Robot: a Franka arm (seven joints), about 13 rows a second.
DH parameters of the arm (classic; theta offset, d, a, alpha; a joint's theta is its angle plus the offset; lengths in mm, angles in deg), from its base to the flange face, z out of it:
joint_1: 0 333 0 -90
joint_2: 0 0 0 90
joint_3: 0 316 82.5 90
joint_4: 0 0 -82.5 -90
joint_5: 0 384 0 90
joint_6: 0 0 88 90
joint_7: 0 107 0 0
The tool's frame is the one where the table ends.
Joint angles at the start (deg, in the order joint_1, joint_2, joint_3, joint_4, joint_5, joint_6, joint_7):
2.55 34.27 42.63 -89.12 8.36 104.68 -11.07
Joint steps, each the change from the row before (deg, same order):
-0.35 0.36 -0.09 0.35 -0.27 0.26 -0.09
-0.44 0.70 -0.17 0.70 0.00 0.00 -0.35
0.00 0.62 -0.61 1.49 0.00 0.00 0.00
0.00 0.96 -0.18 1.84 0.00 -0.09 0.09
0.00 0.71 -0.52 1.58 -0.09 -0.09 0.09
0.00 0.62 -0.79 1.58 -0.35 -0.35 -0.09
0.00 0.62 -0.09 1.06 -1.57 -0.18 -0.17
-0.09 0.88 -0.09 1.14 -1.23 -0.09 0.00
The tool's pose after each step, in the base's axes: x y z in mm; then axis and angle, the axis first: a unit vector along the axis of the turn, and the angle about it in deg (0 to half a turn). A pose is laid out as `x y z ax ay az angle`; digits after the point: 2 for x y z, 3 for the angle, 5 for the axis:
516.05 419.91 365.89 -0.89540 -0.41507 0.16117 153.625
524.02 414.70 363.74 -0.89732 -0.41160 0.15936 153.099
535.05 410.10 366.19 -0.90157 -0.40512 0.15184 152.700
545.16 408.17 369.47 -0.90483 -0.40033 0.14498 151.956
555.79 403.49 371.72 -0.90877 -0.39380 0.13806 151.623
567.29 396.16 373.22 -0.91222 -0.38800 0.13154 151.739
573.67 392.97 373.01 -0.91179 -0.39123 0.12482 152.743
581.15 389.10 370.99 -0.91273 -0.39058 0.11986 153.331

